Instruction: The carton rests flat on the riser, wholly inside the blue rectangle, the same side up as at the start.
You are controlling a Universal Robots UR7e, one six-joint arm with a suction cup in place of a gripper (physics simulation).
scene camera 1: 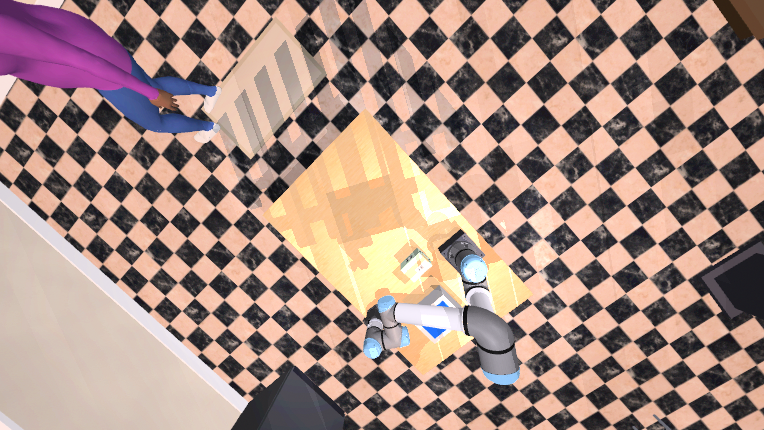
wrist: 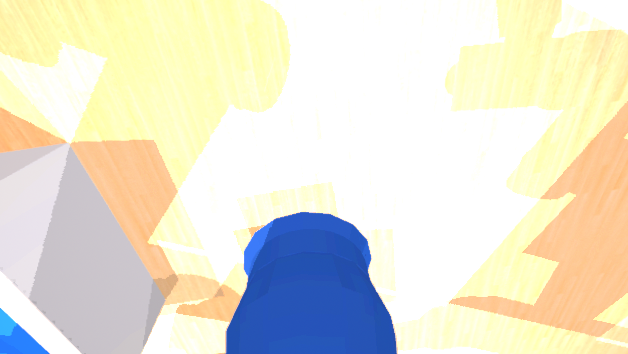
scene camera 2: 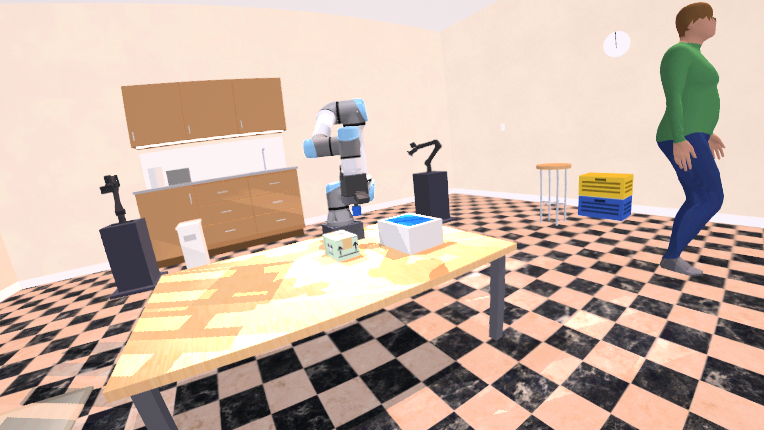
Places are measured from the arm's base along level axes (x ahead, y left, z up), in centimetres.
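Where they show: hand, tool point: (wrist: 307, 264) (scene camera 2: 357, 214); arm's base, link origin: (scene camera 1: 461, 254) (scene camera 2: 340, 223).
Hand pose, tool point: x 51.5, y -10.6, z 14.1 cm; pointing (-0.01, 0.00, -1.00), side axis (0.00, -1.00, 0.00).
Note:
Each offset is from my tool point to the top centre of the thing. Level surfaces: height alone.
The pale green carton {dx -27.0, dy +0.9, dz -13.6 cm} (scene camera 1: 415, 263) (scene camera 2: 342, 245) stands flat on the table beside the riser, with the black arrows on its side pointing up. The white-grey riser {dx -17.1, dy +33.0, dz -11.3 cm} (scene camera 1: 438, 292) (scene camera 2: 395, 239) (wrist: 95, 250) has a blue rectangle {dx -17.1, dy +33.0, dz -11.3 cm} (scene camera 1: 434, 332) (scene camera 2: 410, 220) (wrist: 20, 340) on its top, and the carton is outside it. My gripper, a blue suction cup (scene camera 2: 356, 210) (wrist: 307, 235), is open and holds nothing. In scene camera 2 it hangs in the air above the level of the carton and riser, between them in the picture. In scene camera 1 the arm hides the cup. The carton does not show in the wrist view.
The arm's base (scene camera 1: 460, 249) (scene camera 2: 342, 230) stands on the wooden table {dz -23.3 cm} (scene camera 1: 320, 235) (scene camera 2: 224, 320) near the carton. The forearm passes over the riser in scene camera 1. A person in green (scene camera 2: 689, 96) and a person in purple (scene camera 1: 69, 48) stand away from the table.

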